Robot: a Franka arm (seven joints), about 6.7 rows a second.
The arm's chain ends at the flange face. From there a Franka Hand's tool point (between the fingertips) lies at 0.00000 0.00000 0.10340 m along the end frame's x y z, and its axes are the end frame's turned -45 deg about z.
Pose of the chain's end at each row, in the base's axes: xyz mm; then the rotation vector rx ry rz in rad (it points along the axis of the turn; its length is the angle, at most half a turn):
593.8 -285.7 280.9 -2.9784 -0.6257 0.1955
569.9 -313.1 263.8 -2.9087 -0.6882 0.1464
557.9 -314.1 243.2 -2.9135 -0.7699 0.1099
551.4 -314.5 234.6 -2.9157 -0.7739 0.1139
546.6 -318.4 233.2 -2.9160 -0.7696 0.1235
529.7 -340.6 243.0 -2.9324 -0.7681 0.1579
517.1 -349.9 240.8 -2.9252 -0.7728 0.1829
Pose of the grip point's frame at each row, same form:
578.9 -279.1 178.8 -2.4805 -1.6962 0.1253
556.6 -300.5 162.0 -2.4053 -1.7355 0.0494
547.3 -303.5 140.9 -2.3840 -1.8163 0.0285
540.6 -304.3 132.3 -2.3836 -1.8201 0.0340
535.2 -308.3 130.9 -2.3838 -1.8150 0.0426
516.6 -332.7 140.7 -2.3923 -1.8144 0.0834
502.2 -342.1 138.8 -2.3797 -1.8128 0.1036

